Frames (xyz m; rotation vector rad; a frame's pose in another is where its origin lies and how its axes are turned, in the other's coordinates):
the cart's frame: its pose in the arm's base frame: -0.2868 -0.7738 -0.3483 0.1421 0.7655 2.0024
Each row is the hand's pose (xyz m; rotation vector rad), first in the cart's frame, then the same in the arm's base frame.
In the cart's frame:
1: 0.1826 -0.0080 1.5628 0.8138 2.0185 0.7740
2: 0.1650 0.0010 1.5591 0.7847 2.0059 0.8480
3: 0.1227 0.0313 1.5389 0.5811 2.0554 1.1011
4: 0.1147 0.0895 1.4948 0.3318 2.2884 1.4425
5: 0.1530 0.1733 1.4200 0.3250 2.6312 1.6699
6: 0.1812 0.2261 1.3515 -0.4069 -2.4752 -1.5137
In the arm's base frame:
1: 0.2361 0.0940 0.8555 1.0001 -1.9732 -1.1064
2: 0.2375 0.0748 0.8613 0.9685 -1.9135 -1.1342
3: 0.2298 0.0204 0.8710 0.9715 -1.6211 -1.1793
4: 0.1734 -0.0267 0.8706 1.0293 -1.2188 -0.9927
5: 0.0609 -0.0590 0.8509 1.0488 -1.0129 -0.6087
6: -0.0206 -0.0858 0.8206 1.0253 -0.9871 -0.3588

